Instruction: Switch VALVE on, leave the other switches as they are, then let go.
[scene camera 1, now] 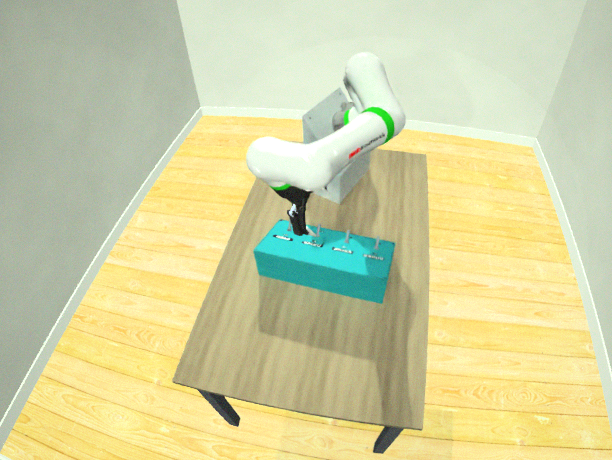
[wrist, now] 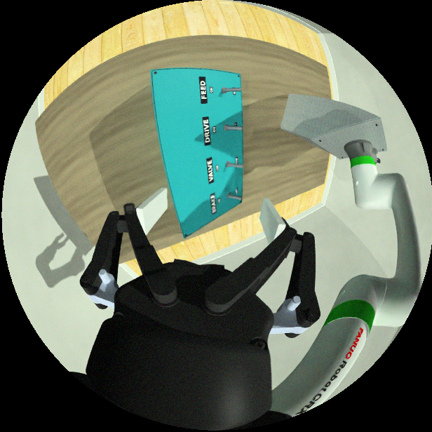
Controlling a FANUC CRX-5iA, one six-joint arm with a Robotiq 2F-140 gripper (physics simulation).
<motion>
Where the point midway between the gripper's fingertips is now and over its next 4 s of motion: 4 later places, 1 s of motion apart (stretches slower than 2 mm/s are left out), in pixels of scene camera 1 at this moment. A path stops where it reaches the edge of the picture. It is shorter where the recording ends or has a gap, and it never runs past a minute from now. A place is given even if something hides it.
My gripper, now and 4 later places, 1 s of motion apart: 319, 215; 350, 197; 366, 201; 365, 201; 346, 209
</motion>
